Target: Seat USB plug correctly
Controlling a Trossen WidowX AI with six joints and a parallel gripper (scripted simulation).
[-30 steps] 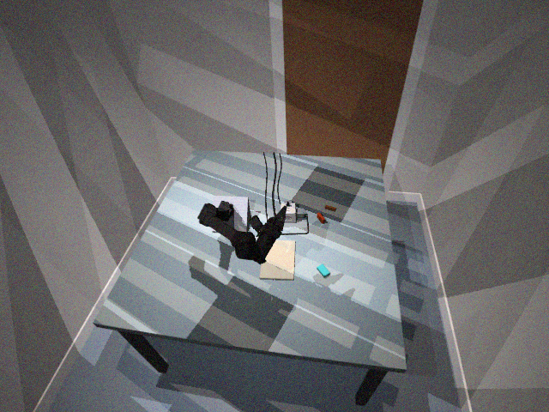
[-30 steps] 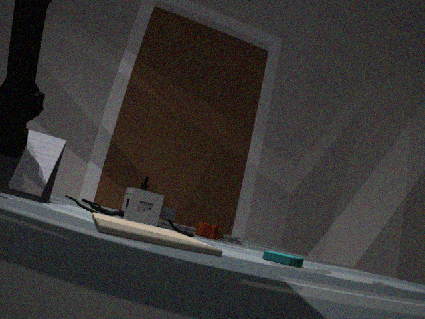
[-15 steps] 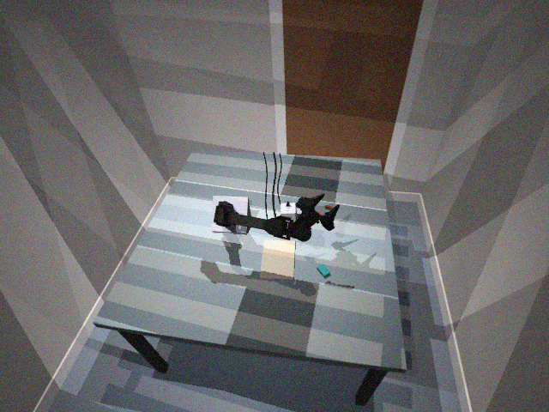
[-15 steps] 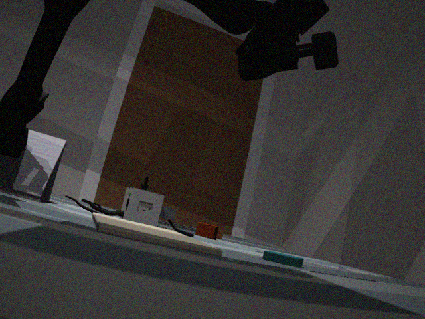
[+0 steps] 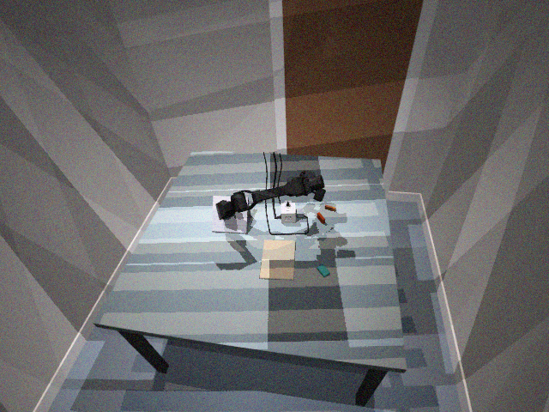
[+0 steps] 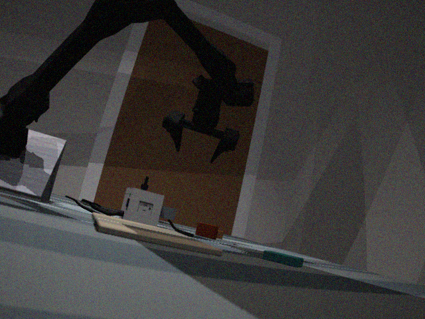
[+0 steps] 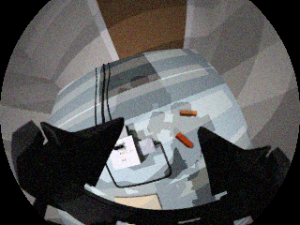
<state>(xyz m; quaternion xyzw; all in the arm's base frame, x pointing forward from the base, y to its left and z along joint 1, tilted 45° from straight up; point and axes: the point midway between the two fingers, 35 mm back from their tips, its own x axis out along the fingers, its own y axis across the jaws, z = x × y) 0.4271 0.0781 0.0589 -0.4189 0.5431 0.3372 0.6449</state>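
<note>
Right now the dark usb plug is 110 mm behind my gripper tip, 10 mm to the left of it and 100 mm below it. Also, from my gripper tip: red block: 70 mm ahead, 30 mm to the right, 180 mm below; then teal block: 60 mm ahead, 350 mm to the right, 190 mm below; then tan flat board: 150 mm behind, 280 mm to the right, 190 mm below.
</note>
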